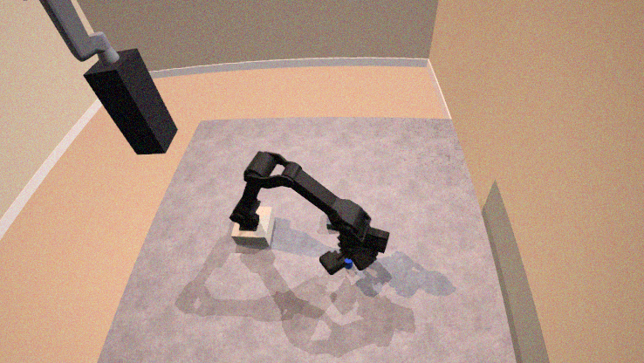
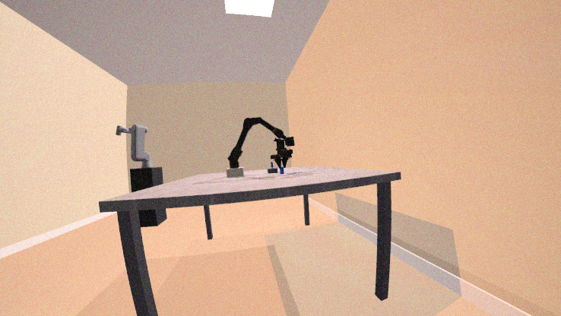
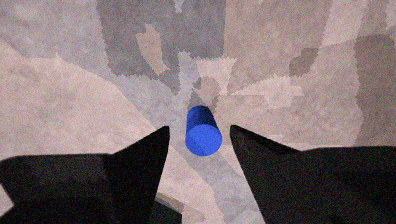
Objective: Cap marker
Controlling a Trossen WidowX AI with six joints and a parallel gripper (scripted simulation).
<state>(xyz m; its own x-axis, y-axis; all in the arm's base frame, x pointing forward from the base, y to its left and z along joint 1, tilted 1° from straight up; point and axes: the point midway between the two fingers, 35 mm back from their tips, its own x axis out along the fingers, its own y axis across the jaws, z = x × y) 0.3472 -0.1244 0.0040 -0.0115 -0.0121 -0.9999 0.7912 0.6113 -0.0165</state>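
The blue cap is 2 cm below my gripper tip and 1 cm behind it. From my gripper tip the other things lie so: holder block: 18 cm to the left, 4 cm behind, 2 cm below; then pale ring: 18 cm to the left, 4 cm behind.
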